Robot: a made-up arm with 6 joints.
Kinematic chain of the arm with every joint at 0, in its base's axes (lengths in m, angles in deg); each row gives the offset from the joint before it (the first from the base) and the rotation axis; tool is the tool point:
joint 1: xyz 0 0 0.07 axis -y
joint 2: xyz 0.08 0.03 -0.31 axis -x
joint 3: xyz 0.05 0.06 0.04 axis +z
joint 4: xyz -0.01 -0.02 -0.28 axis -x
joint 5: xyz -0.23 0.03 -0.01 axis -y
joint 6: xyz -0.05 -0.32 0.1 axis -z
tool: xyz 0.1 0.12 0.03
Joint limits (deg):
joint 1: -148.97..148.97
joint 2: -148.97..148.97
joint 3: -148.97..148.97
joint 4: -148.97..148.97
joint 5: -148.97..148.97
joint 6: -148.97..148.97
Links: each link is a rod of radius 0.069 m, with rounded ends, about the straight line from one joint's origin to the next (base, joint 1, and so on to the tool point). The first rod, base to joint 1, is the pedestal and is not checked.
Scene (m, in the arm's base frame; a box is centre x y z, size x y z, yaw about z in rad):
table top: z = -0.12
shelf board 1: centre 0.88 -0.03 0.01 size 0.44 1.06 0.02 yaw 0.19
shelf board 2: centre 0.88 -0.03 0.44 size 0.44 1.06 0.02 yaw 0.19
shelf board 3: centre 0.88 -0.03 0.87 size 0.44 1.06 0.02 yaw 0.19
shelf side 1: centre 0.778 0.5 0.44 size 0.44 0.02 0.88 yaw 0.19
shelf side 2: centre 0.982 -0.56 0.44 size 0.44 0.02 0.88 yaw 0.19
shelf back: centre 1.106 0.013 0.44 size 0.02 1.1 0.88 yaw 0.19
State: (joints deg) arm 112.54 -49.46 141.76 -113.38 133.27 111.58
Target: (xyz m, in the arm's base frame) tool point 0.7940 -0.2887 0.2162
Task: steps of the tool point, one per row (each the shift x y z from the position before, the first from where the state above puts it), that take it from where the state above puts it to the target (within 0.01 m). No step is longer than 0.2 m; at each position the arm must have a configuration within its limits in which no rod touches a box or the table.
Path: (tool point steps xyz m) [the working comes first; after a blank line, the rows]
Joints at the target: 98.16 -17.29 130.28 -148.06 141.44 118.45
Straight joint move there: touches shelf board 2.

1: -0.0012 -0.1889 0.0322
2: -0.0485 -0.1824 0.0027
3: -0.0808 -0.1577 -0.0336
4: -0.0954 -0.1192 -0.0690
5: -0.0348 -0.0564 -0.1633
6: -0.0252 0.0180 -0.1428
7: -0.0079 0.0692 -0.0926
8: 0.0209 -0.0364 -0.0111
9: 0.0414 -0.0217 0.0085
10: 0.0667 0.0043 0.0143
11: 0.0871 0.0381 0.0047
12: 0.0937 0.0753 -0.0164

